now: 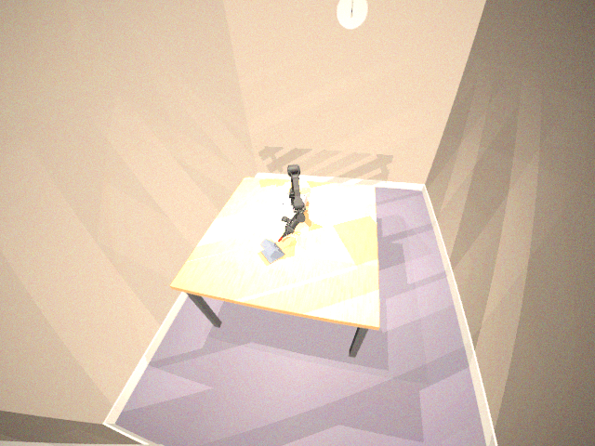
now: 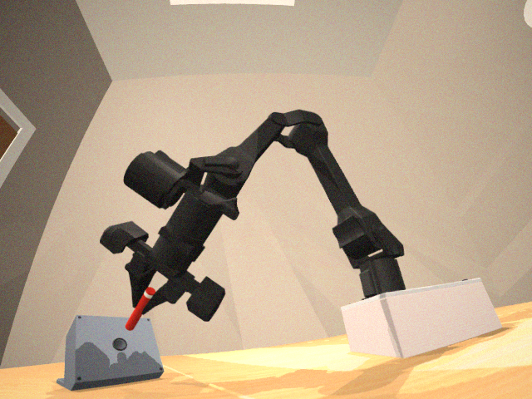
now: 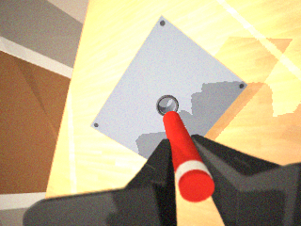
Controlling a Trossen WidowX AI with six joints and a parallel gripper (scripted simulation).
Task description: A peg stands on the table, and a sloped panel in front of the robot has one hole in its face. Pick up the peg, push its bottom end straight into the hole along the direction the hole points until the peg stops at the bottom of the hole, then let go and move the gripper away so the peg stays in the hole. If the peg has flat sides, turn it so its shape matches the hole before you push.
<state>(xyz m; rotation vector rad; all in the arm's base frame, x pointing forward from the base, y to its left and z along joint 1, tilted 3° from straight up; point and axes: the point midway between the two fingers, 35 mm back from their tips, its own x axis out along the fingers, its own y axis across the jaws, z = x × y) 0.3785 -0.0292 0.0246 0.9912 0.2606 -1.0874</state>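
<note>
Right now the grey sloped panel is 7 cm to the right of my gripper tip, 6 cm below it and 6 cm ahead of it. From my gripper tip the other things lie so: red peg (1 cm to the left, 1 cm behind, 1 cm above).
</note>
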